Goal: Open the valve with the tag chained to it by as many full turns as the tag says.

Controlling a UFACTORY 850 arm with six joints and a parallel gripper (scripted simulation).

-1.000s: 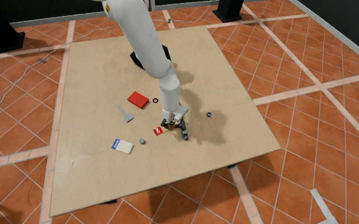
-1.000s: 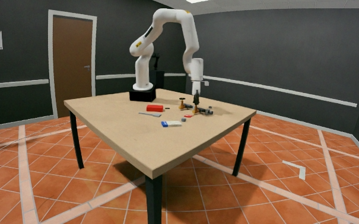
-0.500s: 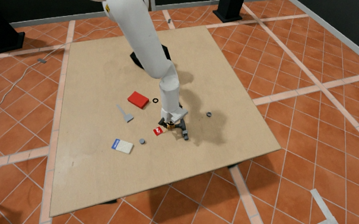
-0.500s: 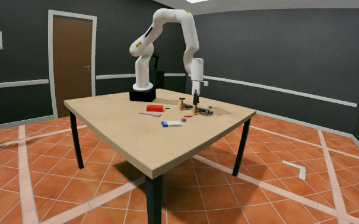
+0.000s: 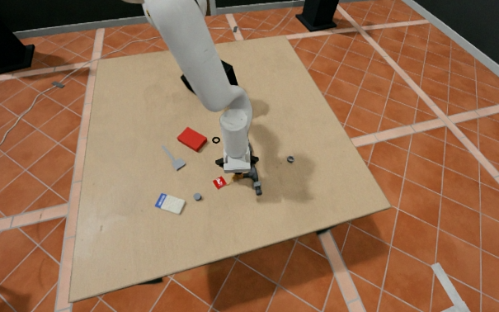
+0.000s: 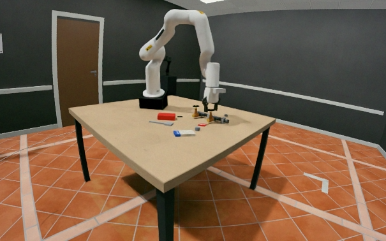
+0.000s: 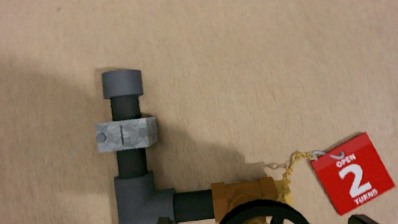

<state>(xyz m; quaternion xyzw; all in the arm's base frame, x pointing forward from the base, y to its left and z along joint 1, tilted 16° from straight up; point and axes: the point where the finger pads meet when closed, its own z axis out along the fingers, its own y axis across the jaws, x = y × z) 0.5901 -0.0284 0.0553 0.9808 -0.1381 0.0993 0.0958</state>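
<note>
Now: hand 9 cm above the red tag and 8 cm to the left of it. Also, from my hand: blue card (31 cm to the right, 8 cm below, 1 cm ahead); then red block (27 cm behind, 14 cm to the right, 8 cm below); then grey scraper (25 cm to the right, 20 cm behind, 8 cm below).
</note>
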